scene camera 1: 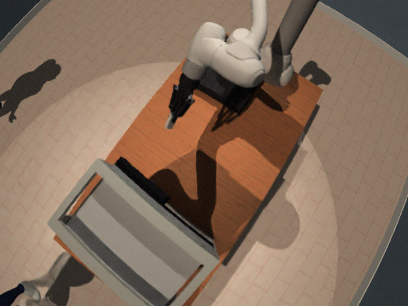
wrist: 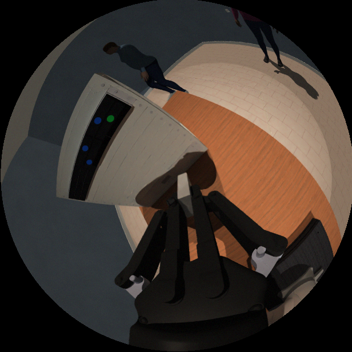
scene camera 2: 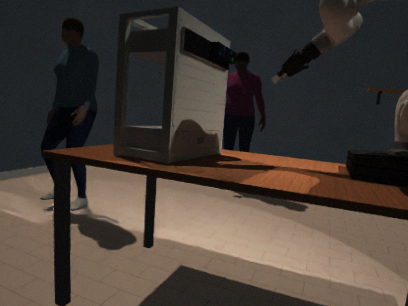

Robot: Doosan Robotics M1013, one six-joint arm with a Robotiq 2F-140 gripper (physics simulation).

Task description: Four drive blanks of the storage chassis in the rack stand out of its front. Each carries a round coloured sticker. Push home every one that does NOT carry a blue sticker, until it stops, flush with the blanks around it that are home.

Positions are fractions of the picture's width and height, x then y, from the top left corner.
Labels:
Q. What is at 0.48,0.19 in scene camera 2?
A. A grey rack.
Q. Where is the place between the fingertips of the gripper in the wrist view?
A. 0.53,0.52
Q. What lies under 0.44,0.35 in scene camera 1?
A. The gripper.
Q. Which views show the grey rack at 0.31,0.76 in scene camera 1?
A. Scene camera 1, the wrist view and scene camera 2: all of them.

